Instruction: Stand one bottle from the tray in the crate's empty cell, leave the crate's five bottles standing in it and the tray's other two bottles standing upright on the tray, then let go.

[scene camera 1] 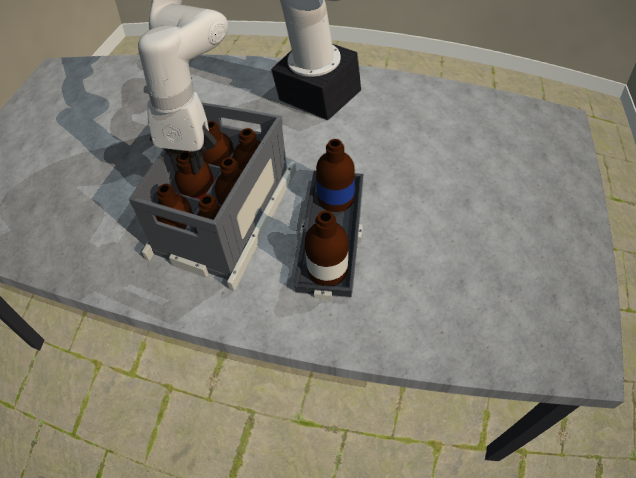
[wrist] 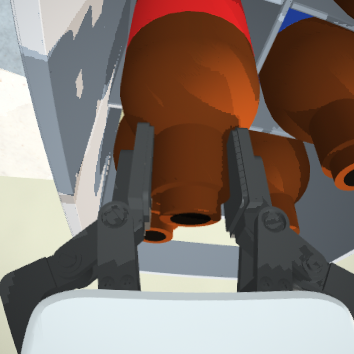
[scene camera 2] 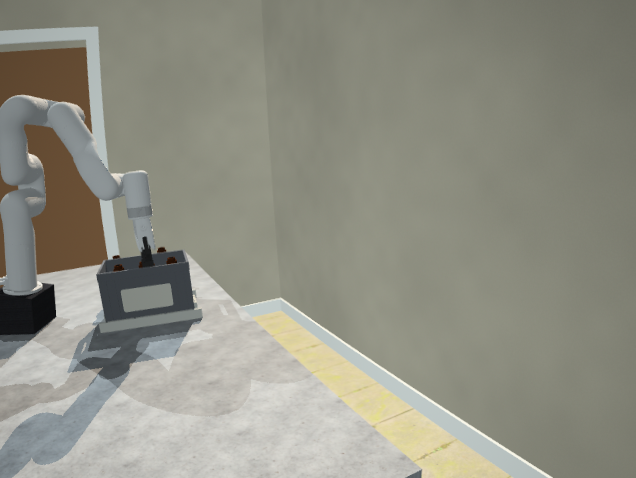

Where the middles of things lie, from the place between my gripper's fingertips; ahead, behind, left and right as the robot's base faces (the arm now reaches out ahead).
Labels:
Right now the red-label bottle point(scene camera 1: 189, 184) is 10 mm behind my hand and 40 mm below it.

